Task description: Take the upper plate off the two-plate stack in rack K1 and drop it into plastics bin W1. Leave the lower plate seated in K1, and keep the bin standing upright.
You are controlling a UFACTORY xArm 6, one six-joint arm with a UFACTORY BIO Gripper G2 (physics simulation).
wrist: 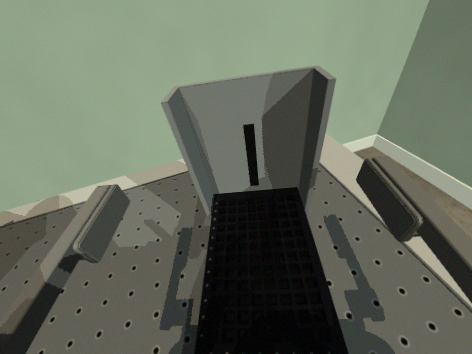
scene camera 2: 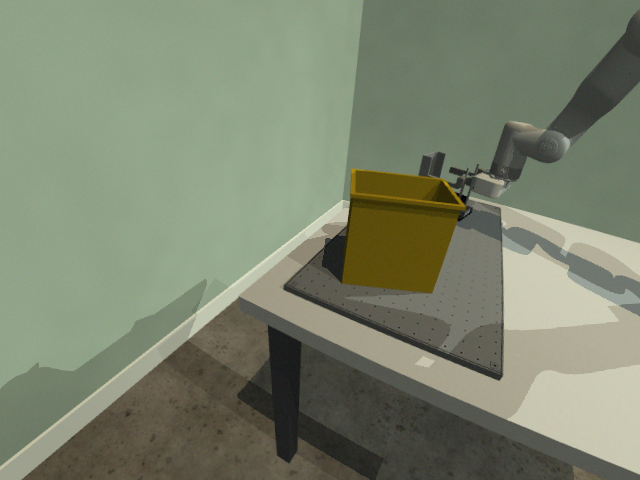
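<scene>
Rack K1 is a grey upright holder with angled side walls and a narrow dark slot in its back. In the wrist view a black plate with a grid top lies at the rack's foot and runs toward the camera. The grid top shows; I cannot make out the seam between two plates. My gripper is wide open and empty, one finger on each side of the rack and plate, apart from both. Yellow bin W1 stands upright, nearer scene camera 2 than the rack, and hides the rack's lower part.
A grey perforated board lies under the bin and the rack, on a pale table. The bin's tall rim stands close to the gripper in the scene view. Green walls rise behind the table.
</scene>
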